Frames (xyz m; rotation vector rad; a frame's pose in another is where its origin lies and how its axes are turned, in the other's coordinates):
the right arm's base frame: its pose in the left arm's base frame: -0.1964 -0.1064 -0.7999 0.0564 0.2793 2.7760
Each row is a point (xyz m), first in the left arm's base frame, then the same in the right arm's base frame.
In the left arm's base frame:
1: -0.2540 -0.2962 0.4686
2: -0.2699 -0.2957 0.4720
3: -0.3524 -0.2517 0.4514
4: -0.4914 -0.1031 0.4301
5: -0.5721 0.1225 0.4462
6: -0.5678 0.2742 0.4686
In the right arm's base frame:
1: -0.0058 0.4477 1.2033
2: 0.0093 0.4533 1.2056
3: 0.1018 0.4366 1.1875
4: 0.2835 0.3427 1.1841
5: 0.4374 0.1658 1.2359
6: 0.4859 0.0293 1.2864

